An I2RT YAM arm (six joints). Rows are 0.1 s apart.
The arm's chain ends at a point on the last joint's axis. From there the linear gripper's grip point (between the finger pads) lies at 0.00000 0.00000 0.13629 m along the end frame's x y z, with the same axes.
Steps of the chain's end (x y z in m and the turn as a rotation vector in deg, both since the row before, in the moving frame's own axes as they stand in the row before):
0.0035 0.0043 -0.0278 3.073 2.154 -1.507
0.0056 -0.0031 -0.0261 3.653 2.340 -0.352
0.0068 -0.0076 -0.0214 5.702 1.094 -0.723
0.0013 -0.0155 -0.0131 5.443 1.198 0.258
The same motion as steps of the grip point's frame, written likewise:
0.0085 -0.0031 -0.0281 3.073 2.154 -1.507
0.0111 -0.0118 -0.0265 3.653 2.340 -0.352
0.0093 -0.0212 -0.0221 5.702 1.094 -0.723
0.0042 -0.0284 -0.0137 5.443 1.198 0.258

